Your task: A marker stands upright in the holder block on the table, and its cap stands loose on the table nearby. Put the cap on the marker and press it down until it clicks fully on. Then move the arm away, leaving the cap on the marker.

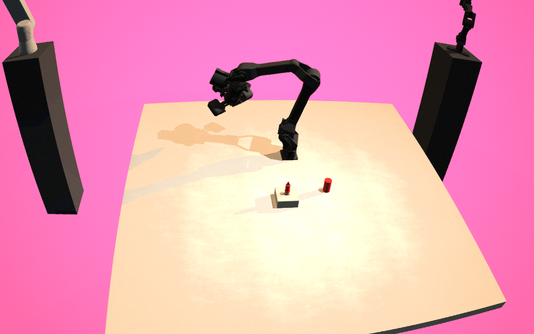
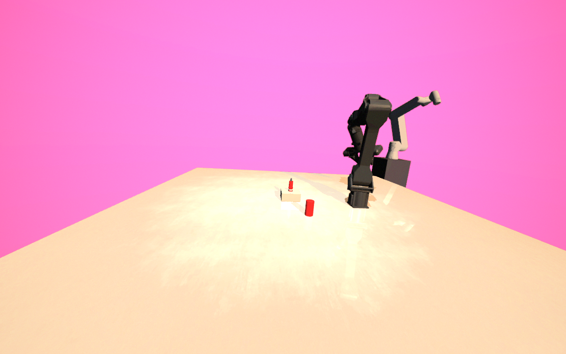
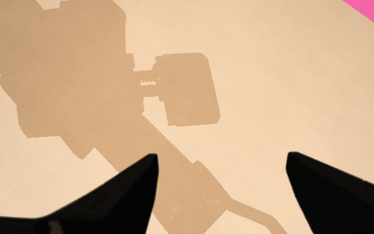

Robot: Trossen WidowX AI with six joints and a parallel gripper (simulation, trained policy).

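Right now the red cap is 36 cm ahead of my gripper tip, 35 cm to the left of it and 10 cm below it. The rest, counted from my gripper tip: red marker (41 cm ahead, 20 cm to the left, 7 cm below); then pale holder block (41 cm ahead, 20 cm to the left, 11 cm below).
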